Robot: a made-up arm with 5 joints.
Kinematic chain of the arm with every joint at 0, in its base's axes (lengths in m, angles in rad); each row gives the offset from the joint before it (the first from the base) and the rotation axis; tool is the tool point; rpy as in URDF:
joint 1: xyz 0 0 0.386 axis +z
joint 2: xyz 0 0 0 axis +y
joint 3: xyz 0.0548 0 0.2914 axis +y
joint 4: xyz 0.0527 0 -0.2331 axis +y
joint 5: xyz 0.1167 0 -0.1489 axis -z
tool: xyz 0 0 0 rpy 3.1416 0 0
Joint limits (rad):
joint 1: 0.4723..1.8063
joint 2: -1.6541..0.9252
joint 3: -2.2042..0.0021
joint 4: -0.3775..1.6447
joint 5: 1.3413..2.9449
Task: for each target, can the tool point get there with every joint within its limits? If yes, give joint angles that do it. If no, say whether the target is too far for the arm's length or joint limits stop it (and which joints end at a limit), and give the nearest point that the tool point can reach.
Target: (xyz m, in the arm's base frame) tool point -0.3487 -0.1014 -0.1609
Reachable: no: joint limits stop it (at a limit: joint 1, joint 2) | nearest point -0.0235 0.0981 0.1224 | short by 0.475 m
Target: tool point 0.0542 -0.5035 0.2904
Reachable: no: joint limits stop it (at a limit: joint 2, joint 3, joint 4) | nearest point 0.0721 -0.6698 0.5221 | short by 0.286 m
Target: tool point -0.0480 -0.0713 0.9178
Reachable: yes | joints 0.9783 -1.0915 -1.8556 1.4211 2.6047
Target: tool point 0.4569 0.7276 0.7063
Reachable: no: too far | nearest point 0.3519 0.5604 0.6327 | short by 0.211 m
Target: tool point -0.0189 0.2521 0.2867
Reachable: yes | joints 1.6456 0.0737 -0.3991 0.7101 2.8179
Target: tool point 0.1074 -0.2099 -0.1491
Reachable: no: joint limits stop it (at a limit: joint 1, joint 2) | nearest point 0.0955 0.0488 0.1198 | short by 0.373 m
